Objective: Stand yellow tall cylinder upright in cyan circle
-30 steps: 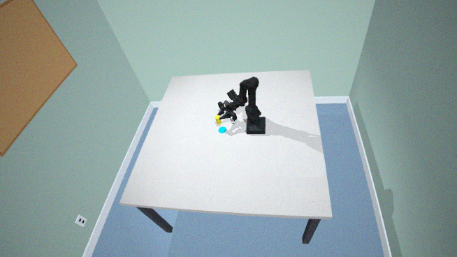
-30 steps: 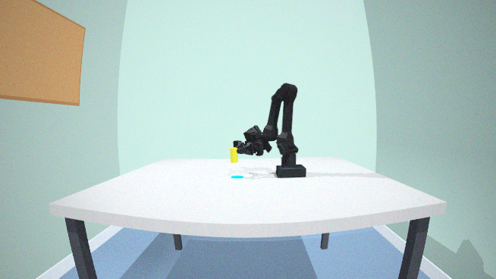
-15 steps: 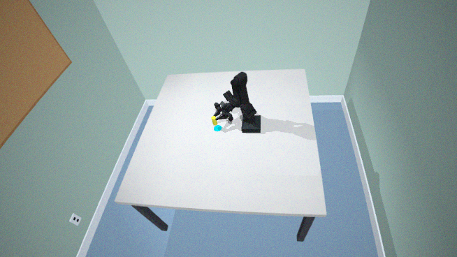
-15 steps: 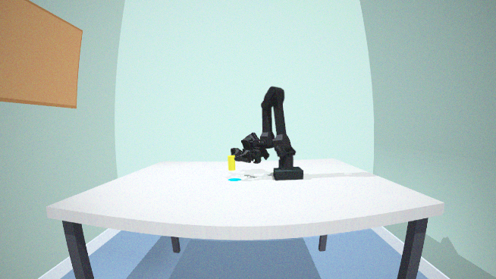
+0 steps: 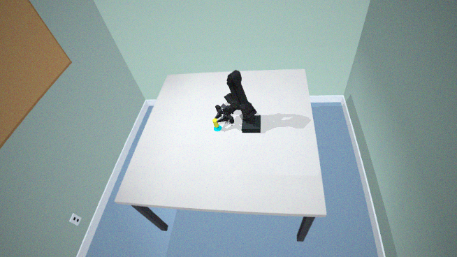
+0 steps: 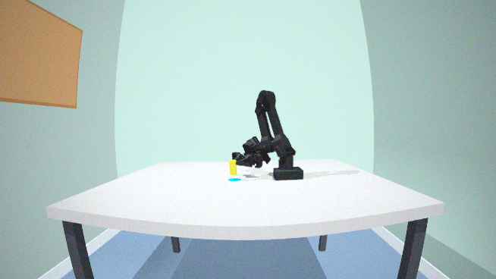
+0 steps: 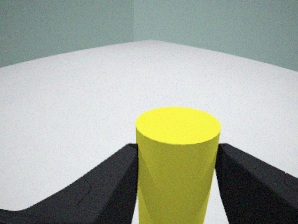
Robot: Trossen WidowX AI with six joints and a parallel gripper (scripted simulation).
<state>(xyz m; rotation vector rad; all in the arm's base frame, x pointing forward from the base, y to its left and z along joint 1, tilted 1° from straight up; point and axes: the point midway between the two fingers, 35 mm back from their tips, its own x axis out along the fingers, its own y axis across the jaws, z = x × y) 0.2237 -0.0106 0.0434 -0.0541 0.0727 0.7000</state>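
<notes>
Now: gripper tip 8 cm above the cyan circle. The rest, counted from my gripper tip: yellow cylinder: 2 cm below.
</notes>
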